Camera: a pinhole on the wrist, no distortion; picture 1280 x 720 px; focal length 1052.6 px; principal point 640.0 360.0 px. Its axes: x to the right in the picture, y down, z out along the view. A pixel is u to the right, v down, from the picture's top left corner.
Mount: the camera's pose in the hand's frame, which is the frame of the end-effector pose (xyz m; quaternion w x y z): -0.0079 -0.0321 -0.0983 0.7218 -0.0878 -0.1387 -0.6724
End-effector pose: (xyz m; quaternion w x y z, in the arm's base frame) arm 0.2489 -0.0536 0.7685 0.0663 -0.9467 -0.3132 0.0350
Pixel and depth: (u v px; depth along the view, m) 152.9 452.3 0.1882
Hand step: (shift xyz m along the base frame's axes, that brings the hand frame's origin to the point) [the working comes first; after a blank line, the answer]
In the camera's frame: -0.0871 0.0165 0.1882

0.0498 -0.0896 -0.0684
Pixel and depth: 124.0 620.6 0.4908
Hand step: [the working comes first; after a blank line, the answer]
In the camera's frame: -0.2406 0.1215 0.4908

0.2265 -0.2195 -0.3478
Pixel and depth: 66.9 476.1 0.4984
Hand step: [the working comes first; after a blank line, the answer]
In the camera's frame: -0.2714 0.0550 0.4984

0.1876 -0.2820 -0.3435
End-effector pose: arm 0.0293 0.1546 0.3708 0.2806 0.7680 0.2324 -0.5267
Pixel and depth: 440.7 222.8 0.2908
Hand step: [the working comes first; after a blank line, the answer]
In the camera's frame: -0.0551 -0.0379 0.2908

-0.0606 -0.1900 0.0432
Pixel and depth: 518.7 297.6 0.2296
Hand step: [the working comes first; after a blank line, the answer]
In the camera's frame: -0.0265 -0.0136 0.2296

-0.0469 -0.1235 0.0196
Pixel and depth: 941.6 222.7 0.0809
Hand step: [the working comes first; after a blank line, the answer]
In the camera's frame: 0.0232 -0.0106 0.0809

-0.0171 0.0304 0.0211
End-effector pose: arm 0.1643 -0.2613 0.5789 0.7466 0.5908 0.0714 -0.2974
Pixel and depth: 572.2 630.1 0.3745
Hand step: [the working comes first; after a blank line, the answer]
In the camera's frame: -0.0241 0.0961 0.3745

0.0441 -0.2405 0.1459
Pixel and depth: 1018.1 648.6 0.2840
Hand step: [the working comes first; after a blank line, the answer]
In the camera's frame: 0.1020 0.0779 0.2840

-0.0261 -0.2148 0.0086
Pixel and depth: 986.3 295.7 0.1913
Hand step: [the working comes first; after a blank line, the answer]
In the camera's frame: 0.0629 -0.0117 0.1913

-0.0680 -0.0870 0.0168
